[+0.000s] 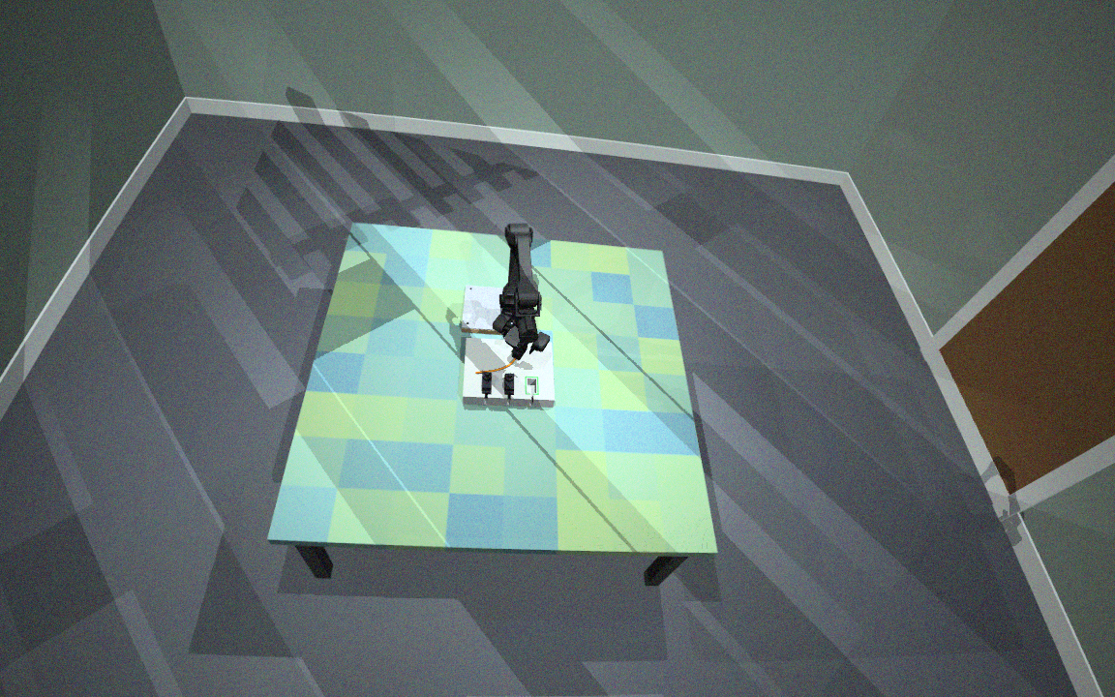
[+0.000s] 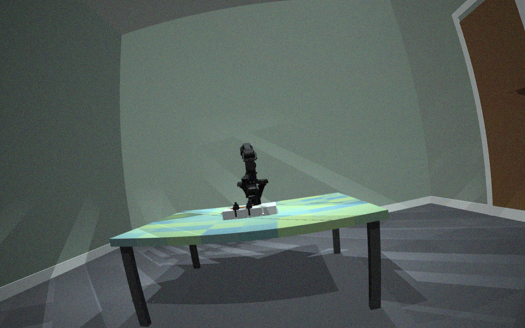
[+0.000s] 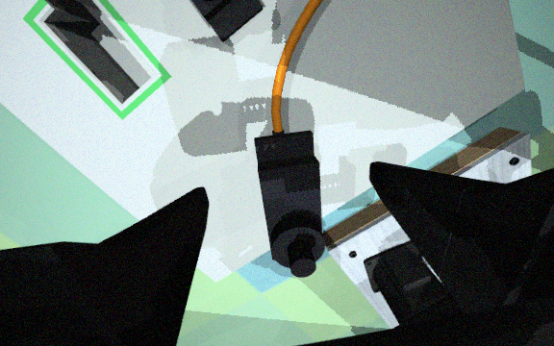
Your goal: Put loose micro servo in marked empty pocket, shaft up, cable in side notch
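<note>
Right now the white deck is 70 mm below my gripper tip, 20 mm to the right of it and 10 mm ahead of it.
</note>
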